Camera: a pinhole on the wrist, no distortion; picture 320 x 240 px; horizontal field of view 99.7 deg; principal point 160.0 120.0 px. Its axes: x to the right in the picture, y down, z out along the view. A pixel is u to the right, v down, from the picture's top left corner.
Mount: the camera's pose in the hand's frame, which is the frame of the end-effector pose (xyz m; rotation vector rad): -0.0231 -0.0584 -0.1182 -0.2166 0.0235 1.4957
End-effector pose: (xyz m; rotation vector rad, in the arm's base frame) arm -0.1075 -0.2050 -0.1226 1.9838 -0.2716 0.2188
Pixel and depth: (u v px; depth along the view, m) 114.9 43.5 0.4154
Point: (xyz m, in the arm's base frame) 0.0881 -0.4704 -0.3464
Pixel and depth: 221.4 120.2 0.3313
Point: -0.1914 -0.4254 -0.0888
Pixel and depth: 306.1 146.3 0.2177
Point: -0.2356 -0.3331 0.0181
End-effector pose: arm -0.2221 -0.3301 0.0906 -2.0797 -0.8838 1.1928
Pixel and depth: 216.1 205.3 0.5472
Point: -0.6108 -0.7639 -0.0521
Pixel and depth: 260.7 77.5 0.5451
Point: -0.4061 -0.4397 -0.4431
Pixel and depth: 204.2 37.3 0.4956
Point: -0.4317 -0.1907 -0.3129
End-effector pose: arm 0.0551 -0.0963 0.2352 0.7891 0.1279 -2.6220
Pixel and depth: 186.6 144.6 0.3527
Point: 0.0696 -0.1587 0.4791
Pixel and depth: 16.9 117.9 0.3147
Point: -0.1404 0.1942 0.4722
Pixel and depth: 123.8 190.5 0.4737
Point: 0.1016 0.0400 0.6943
